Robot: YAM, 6 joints.
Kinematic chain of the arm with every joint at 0, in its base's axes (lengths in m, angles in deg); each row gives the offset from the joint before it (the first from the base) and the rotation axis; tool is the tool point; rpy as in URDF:
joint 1: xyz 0 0 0.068 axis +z
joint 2: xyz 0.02 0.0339 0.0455 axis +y
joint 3: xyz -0.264 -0.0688 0 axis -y
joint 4: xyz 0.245 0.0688 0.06 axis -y
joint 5: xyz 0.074 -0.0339 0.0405 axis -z
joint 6: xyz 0.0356 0 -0.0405 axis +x
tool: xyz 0 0 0 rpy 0 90 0
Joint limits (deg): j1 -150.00..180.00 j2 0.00..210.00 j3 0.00..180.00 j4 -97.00..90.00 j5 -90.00..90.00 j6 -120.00..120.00
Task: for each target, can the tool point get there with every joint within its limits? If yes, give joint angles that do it. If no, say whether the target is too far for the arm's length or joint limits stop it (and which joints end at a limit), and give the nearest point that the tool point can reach.
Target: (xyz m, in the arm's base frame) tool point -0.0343 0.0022 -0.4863
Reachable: no: joint limits stop it (at a limit: joint 2) | nearest point -0.0978 0.0063 -0.3475 | short by 0.153 m
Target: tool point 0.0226 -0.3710 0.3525
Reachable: yes | joints -83.58 92.74 85.94 -25.26 32.26 70.83
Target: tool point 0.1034 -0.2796 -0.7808
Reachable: no: too far | nearest point 0.0944 -0.2552 -0.3796 | short by 0.402 m
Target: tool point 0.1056 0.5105 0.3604
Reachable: yes | joints -100.10 17.11 139.64 60.20 -23.85 -7.47
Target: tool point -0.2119 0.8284 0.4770
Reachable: no: too far | nearest point -0.1472 0.5753 0.3633 | short by 0.285 m
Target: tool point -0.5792 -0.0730 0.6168
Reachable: no: too far | nearest point -0.4828 -0.0146 0.5301 | short by 0.142 m
